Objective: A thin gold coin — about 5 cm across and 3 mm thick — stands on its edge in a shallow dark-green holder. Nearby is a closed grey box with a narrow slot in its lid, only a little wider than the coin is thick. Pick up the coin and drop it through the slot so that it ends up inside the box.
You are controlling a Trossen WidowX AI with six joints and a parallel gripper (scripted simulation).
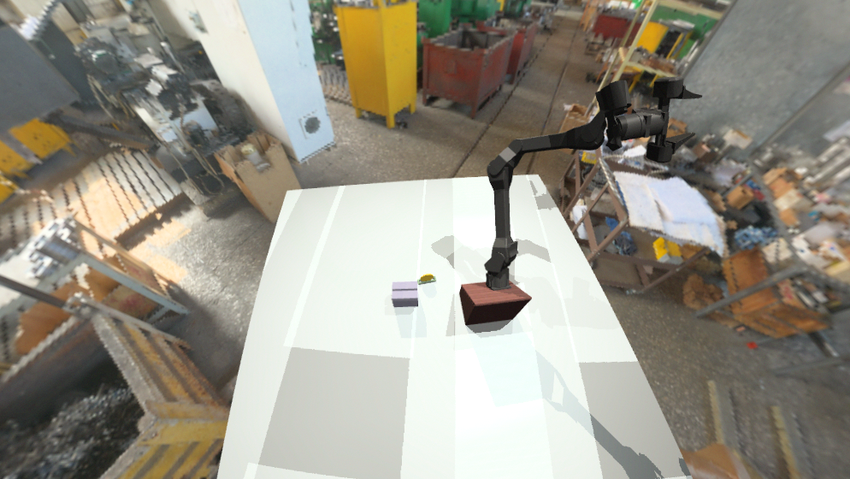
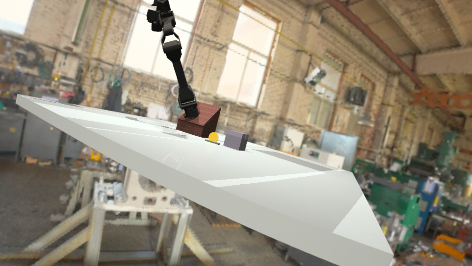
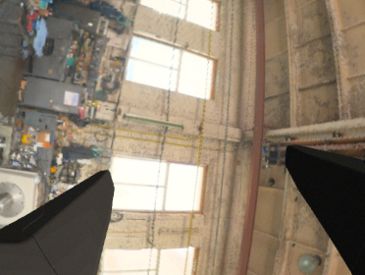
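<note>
Right now the gold coin is 630 mm ahead of my gripper tip, 600 mm below it and 10 mm to the left of it.
</note>
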